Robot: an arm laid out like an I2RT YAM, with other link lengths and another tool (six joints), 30 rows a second.
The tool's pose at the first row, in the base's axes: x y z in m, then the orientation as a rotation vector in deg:
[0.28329 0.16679 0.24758 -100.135 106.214 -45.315]
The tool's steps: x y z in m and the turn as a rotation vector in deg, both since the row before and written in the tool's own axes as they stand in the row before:
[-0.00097 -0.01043 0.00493 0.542 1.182 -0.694]
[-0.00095 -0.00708 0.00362 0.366 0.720 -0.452]
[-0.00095 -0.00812 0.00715 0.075 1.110 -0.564]
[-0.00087 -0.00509 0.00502 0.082 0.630 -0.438]
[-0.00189 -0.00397 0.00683 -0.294 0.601 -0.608]
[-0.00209 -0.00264 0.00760 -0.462 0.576 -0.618]
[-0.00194 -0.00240 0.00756 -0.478 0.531 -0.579]
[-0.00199 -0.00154 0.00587 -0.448 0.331 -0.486]
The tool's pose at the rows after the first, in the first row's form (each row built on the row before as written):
[0.29430 0.16707 0.25114 -100.429 106.083 -47.211]
[0.30197 0.16754 0.25340 -100.611 105.948 -48.408]
[0.31282 0.16759 0.25391 -101.039 106.185 -49.824]
[0.32002 0.16778 0.25382 -101.382 106.200 -50.706]
[0.32777 0.16866 0.25155 -102.135 106.354 -51.331]
[0.33509 0.16954 0.24772 -103.002 106.610 -51.804]
[0.34216 0.17022 0.24369 -103.844 106.876 -52.204]
[0.34743 0.17116 0.24021 -104.594 107.064 -52.381]

